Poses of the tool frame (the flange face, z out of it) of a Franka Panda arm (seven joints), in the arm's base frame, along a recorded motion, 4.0 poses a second.
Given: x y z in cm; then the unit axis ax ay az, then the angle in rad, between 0 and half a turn.
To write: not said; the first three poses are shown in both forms.
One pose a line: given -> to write
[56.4 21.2 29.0 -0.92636 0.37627 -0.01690 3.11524] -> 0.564 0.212 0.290; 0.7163 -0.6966 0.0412; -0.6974 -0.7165 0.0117; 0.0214 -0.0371 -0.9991
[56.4 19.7 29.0 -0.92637 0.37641 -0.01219 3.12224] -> 0.564 0.197 0.290; 0.7164 -0.6971 0.0299; -0.6976 -0.7165 0.0088; 0.0153 -0.0271 -0.9995
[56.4 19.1 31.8 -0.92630 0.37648 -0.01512 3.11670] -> 0.564 0.191 0.318; 0.7161 -0.6970 0.0374; -0.6977 -0.7163 0.0117; 0.0186 -0.0344 -0.9992
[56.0 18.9 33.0 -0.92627 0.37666 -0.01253 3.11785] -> 0.560 0.189 0.330; 0.7160 -0.6974 0.0322; -0.6980 -0.7160 0.0126; 0.0143 -0.0314 -0.9994
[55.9 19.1 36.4 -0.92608 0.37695 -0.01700 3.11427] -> 0.559 0.191 0.364; 0.7153 -0.6976 0.0418; -0.6985 -0.7155 0.0125; 0.0212 -0.0381 -0.9990
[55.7 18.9 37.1 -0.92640 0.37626 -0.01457 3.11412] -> 0.557 0.189 0.371; 0.7165 -0.6966 0.0373; -0.6974 -0.7165 0.0145; 0.0167 -0.0364 -0.9992
